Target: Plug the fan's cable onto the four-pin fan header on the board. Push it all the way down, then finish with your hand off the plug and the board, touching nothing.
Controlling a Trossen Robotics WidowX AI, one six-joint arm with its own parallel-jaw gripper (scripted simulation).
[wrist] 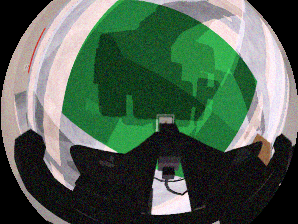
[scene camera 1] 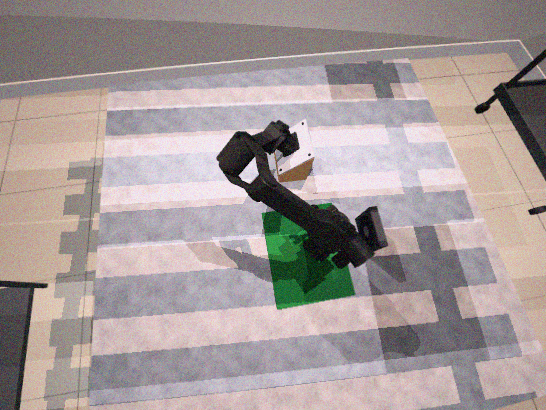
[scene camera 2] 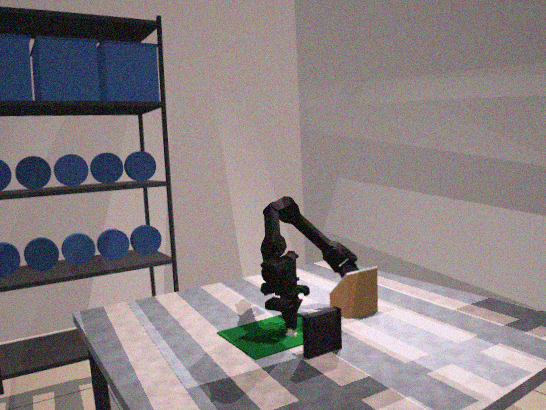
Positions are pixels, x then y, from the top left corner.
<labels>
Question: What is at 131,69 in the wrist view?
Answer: A green board.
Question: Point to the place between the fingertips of my gripper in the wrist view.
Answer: At 168,136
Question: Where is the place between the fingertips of my gripper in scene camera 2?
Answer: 289,323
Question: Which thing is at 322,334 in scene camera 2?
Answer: A black fan.
</labels>
